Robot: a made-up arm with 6 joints. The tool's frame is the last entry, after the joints.
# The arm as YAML. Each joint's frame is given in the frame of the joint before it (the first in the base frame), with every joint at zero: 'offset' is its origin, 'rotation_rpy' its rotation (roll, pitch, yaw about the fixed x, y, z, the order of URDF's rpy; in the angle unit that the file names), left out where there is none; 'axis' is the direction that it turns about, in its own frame. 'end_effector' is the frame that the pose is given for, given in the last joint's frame.
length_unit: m
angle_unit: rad
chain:
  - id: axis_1
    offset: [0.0, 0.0, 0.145]
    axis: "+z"
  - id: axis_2
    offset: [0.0, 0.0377, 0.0]
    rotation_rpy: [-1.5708, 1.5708, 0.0]
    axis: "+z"
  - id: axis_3
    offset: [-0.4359, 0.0, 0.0]
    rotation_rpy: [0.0, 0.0, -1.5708]
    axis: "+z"
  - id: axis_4
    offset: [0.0, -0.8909, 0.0]
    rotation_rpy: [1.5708, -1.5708, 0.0]
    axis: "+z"
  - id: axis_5
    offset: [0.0, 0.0, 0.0]
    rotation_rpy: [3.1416, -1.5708, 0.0]
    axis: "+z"
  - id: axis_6
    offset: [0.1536, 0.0, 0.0]
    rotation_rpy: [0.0, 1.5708, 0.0]
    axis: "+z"
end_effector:
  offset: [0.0, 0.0, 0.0]
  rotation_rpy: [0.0, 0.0, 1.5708]
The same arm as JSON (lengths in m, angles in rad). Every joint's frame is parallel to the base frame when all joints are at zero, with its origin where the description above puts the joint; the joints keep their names.
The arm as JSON. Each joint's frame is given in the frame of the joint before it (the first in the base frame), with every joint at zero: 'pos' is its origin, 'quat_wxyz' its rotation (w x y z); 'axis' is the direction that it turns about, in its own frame. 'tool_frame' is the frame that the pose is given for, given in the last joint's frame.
{"length_unit": "m", "angle_unit": "rad", "joints": [
  {"joint": "axis_1", "pos": [0.0, 0.0, 0.145], "quat_wxyz": [1.0, 0.0, 0.0, 0.0], "axis": [0.0, 0.0, 1.0]},
  {"joint": "axis_2", "pos": [0.0, 0.0377, 0.0], "quat_wxyz": [1.0, 0.0, 0.0, 0.0], "axis": [0.0, 1.0, 0.0]},
  {"joint": "axis_3", "pos": [0.0, 0.0, 0.4359], "quat_wxyz": [1.0, 0.0, 0.0, 0.0], "axis": [0.0, 1.0, 0.0]},
  {"joint": "axis_4", "pos": [0.0, 0.0, 0.8909], "quat_wxyz": [1.0, 0.0, 0.0, 0.0], "axis": [0.0, 0.0, 1.0]},
  {"joint": "axis_5", "pos": [0.0, 0.0, 0.0], "quat_wxyz": [1.0, 0.0, 0.0, 0.0], "axis": [0.0, 1.0, 0.0]},
  {"joint": "axis_6", "pos": [0.0, 0.0, 0.1536], "quat_wxyz": [1.0, 0.0, 0.0, 0.0], "axis": [0.0, 0.0, 1.0]}
], "tool_frame": {"pos": [0.0, 0.0, 0.0], "quat_wxyz": [1.0, 0.000004, 0.000002, 0.000009]}}

